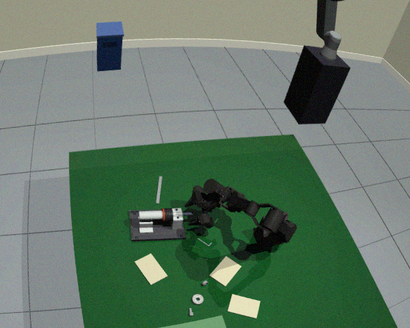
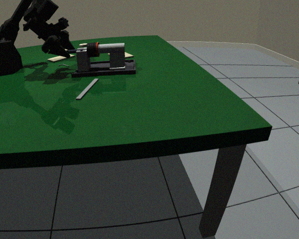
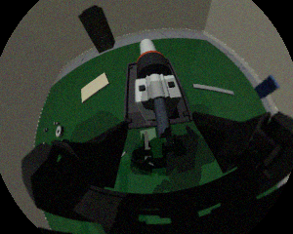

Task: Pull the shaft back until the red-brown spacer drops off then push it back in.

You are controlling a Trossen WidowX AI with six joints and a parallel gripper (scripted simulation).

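Right now the black spacer is 8 cm ahead of my gripper tip, 1 cm to the right of it and 1 cm above it. From my gripper tip the other things lie so: grey bar: 20 cm to the right, 7 cm below, 7 cm ahead; nut: 30 cm to the left, 6 cm below; red-brown spacer: 10 cm ahead, 1 cm to the right, 1 cm above.
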